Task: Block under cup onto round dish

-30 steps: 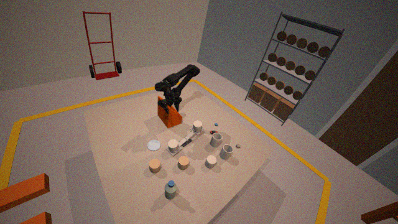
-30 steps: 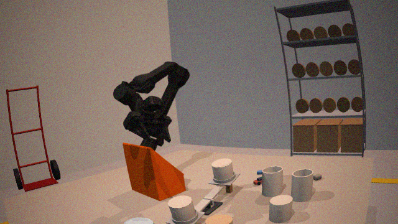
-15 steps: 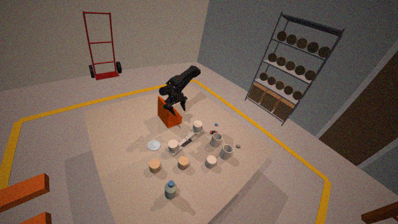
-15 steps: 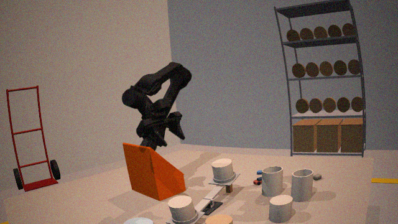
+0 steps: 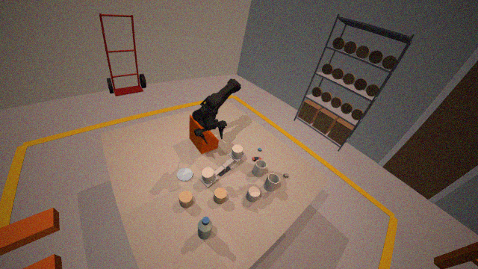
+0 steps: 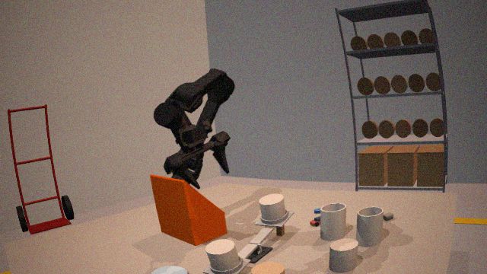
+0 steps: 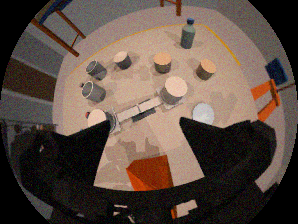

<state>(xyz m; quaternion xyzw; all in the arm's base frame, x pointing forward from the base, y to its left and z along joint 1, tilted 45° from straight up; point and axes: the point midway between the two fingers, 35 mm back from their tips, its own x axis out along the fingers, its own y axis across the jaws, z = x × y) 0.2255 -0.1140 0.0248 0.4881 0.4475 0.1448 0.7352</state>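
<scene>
My gripper tip is now 8 cm short of the small grey block, 8 cm to the left of it and 18 cm above it. The rest, counted from my gripper tip: bottle (34 cm ahead, 28 cm to the right, 11 cm below); then round dish (3 cm behind, 18 cm to the right, 22 cm below); then balance (7 cm ahead, 5 cm to the left, 19 cm below).
</scene>
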